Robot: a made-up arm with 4 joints.
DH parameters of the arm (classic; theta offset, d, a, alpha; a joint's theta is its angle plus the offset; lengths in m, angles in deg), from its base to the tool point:
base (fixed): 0 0.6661 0.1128 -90
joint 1: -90 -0.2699 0.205 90
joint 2: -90 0.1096 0.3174 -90
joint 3: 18.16 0 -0.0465 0
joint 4: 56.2 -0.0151 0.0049 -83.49
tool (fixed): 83.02 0.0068 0 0
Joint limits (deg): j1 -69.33..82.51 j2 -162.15..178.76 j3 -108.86..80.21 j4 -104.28..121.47
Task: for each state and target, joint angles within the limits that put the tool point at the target. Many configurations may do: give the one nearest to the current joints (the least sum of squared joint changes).
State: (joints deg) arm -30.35 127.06 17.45 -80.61
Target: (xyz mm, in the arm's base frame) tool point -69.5 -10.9 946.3
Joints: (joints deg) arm -11.66 160.63 6.47 -77.12
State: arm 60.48 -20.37 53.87 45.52
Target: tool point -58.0 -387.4 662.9
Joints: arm 21.08 -63.64 49.59 43.96
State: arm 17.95 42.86 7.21 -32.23
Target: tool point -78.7 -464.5 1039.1
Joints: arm -9.69 48.03 13.33 -32.89
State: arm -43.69 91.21 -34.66 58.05
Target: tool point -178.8 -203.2 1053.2
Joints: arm -28.96 106.54 -65.71 52.22
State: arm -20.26 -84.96 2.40 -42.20
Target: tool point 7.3 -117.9 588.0
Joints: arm -24.29 -120.19 17.10 -43.22
